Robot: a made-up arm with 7 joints.
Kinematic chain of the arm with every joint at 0, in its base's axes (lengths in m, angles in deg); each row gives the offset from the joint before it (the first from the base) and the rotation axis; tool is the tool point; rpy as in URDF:
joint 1: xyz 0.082 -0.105 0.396 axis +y
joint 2: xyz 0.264 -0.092 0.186 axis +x
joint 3: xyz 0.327 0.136 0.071 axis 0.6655 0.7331 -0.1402
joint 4: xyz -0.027 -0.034 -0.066 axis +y
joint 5: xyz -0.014 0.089 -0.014 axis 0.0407 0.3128 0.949
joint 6: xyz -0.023 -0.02 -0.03 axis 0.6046 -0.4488 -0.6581
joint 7: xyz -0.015 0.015 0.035 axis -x
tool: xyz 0.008 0.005 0.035 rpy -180 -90 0
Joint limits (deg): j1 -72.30..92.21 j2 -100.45..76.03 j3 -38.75..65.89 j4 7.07..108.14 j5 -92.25..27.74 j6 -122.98..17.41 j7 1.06..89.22
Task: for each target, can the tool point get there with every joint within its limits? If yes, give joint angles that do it. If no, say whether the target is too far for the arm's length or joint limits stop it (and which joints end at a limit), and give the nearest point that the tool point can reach.
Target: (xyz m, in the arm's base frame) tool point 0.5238 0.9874 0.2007
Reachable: no: too far | nearest point 0.5941 0.1297 0.1696 | short by 0.861 m
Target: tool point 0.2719 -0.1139 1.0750
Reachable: yes | joints -33.92 57.87 36.70 63.04 -63.19 -78.08 25.03
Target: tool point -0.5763 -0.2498 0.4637
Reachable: no: joint limits stop it (at a limit: joint 1, joint 2, joint 4, joint 6) | nearest point -0.2014 -0.2204 0.9665 | short by 0.628 m
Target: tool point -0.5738 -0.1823 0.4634
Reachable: no: joint limits stop it (at a limit: joint 1, joint 4, joint 6) | nearest point -0.2013 -0.1888 0.9660 | short by 0.626 m
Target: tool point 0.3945 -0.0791 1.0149
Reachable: yes | joints -22.08 43.19 44.38 80.44 -69.16 -82.52 69.85
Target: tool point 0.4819 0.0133 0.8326
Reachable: yes | joints -36.26 -1.51 -29.19 54.65 -70.41 -98.17 14.12
